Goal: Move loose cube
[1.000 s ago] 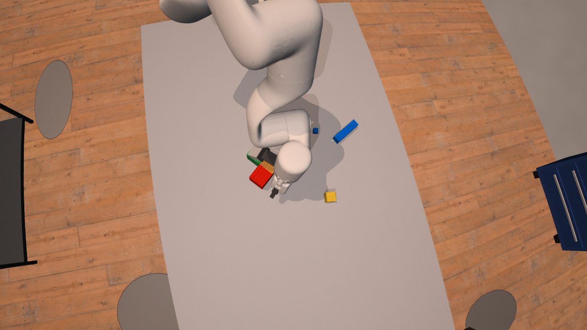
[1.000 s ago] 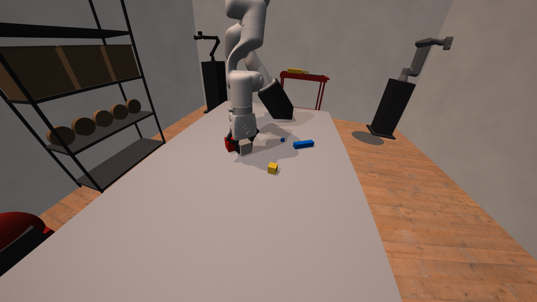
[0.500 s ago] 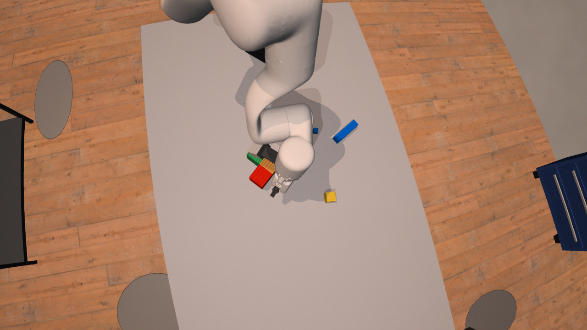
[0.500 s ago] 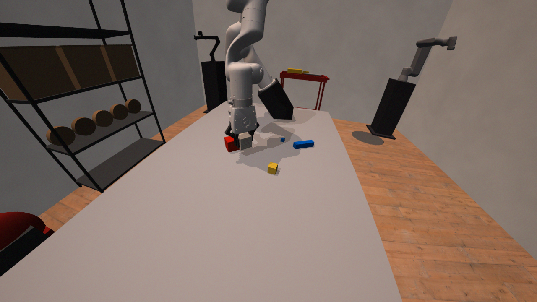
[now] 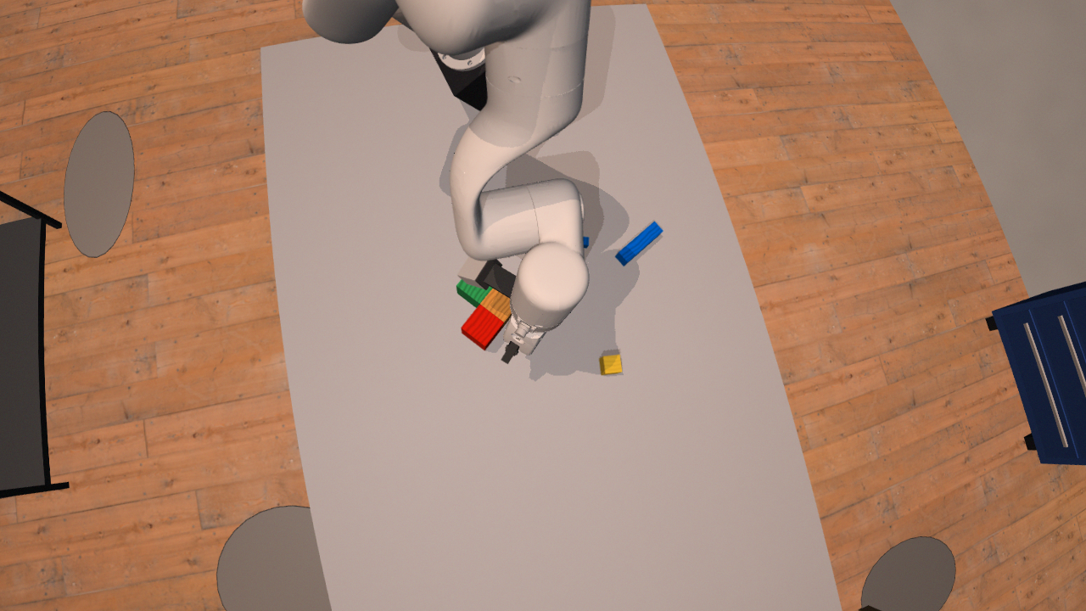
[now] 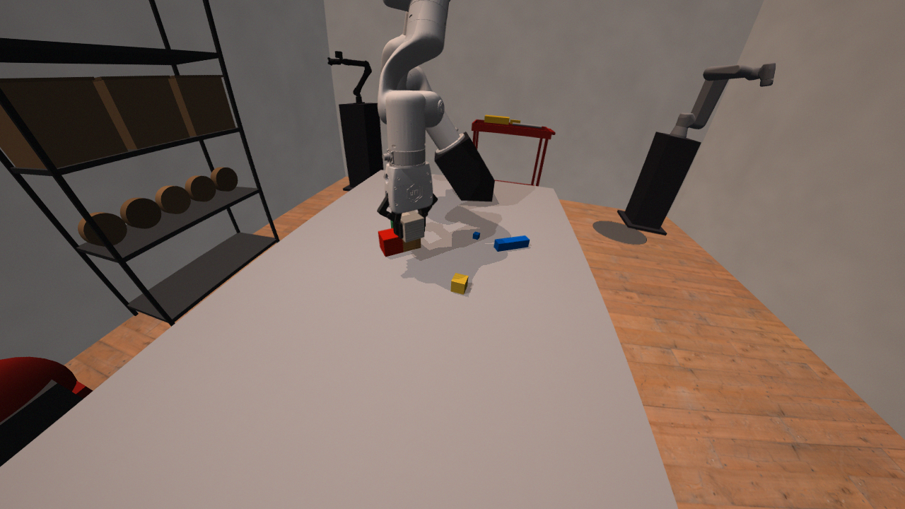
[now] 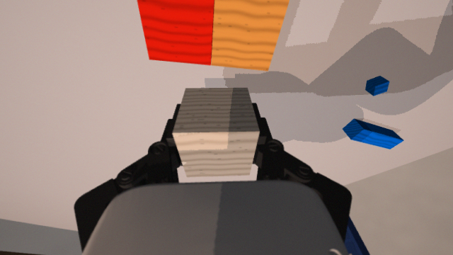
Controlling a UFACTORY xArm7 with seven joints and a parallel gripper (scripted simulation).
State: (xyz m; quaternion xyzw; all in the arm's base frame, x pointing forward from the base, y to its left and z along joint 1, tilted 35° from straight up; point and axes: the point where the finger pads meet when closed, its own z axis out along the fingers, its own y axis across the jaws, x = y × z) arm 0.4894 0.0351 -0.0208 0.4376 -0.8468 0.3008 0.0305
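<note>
Now: hand 2 cm past the red cube, 7 cm to the left of it and 7 cm above it. The rest, counted from my hand: orange cube: 5 cm behind, 3 cm to the right, 7 cm below; then white cube: right at my hand; then green cube: 9 cm behind, 7 cm to the right, 7 cm below.
</note>
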